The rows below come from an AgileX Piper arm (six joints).
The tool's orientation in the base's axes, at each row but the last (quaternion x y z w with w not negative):
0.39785 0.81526 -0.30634 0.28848
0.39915 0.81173 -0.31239 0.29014
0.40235 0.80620 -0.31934 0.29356
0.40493 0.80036 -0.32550 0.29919
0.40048 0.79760 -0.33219 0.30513
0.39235 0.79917 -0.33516 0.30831
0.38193 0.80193 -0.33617 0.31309
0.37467 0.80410 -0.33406 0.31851
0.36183 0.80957 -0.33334 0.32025
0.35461 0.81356 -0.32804 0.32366
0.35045 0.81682 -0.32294 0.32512
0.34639 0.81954 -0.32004 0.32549
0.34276 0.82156 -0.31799 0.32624
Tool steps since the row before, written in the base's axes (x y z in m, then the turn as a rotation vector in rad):
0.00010 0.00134 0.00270 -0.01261 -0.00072 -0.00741
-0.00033 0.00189 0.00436 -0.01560 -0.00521 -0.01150
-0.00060 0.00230 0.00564 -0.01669 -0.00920 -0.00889
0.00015 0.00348 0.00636 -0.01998 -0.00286 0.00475
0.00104 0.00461 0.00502 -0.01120 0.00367 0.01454
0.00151 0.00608 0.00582 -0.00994 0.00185 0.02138
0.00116 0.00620 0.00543 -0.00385 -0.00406 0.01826
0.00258 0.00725 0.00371 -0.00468 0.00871 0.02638
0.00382 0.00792 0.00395 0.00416 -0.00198 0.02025
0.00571 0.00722 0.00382 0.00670 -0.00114 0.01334
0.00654 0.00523 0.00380 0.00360 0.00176 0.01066
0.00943 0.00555 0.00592 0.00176 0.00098 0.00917
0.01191 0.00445 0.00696 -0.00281 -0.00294 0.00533
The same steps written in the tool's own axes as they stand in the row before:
-0.00135 0.00002 -0.00270 0.01147 -0.00877 0.00245
-0.00209 -0.00056 -0.00424 0.01386 -0.01230 0.00771
-0.00276 -0.00099 -0.00538 0.01066 -0.01582 0.00884
-0.00322 -0.00004 -0.00650 0.00503 -0.01948 -0.00501
-0.00228 0.00156 -0.00632 -0.00382 -0.01189 -0.01394
-0.00260 0.00239 -0.00779 -0.01039 -0.01370 -0.01623
-0.00222 0.00232 -0.00768 -0.01352 -0.01060 -0.00834
-0.00134 0.00459 -0.00708 -0.01430 -0.00737 -0.02312
-0.00209 0.00592 -0.00731 -0.01834 -0.00393 -0.00892
-0.00335 0.00720 -0.00603 -0.01416 0.00062 -0.00483
-0.00453 0.00683 -0.00416 -0.00939 0.00058 -0.00642
-0.00765 0.00863 -0.00468 -0.00754 -0.00083 -0.00553
-0.01024 0.00960 -0.00360 -0.00351 -0.00541 -0.00182

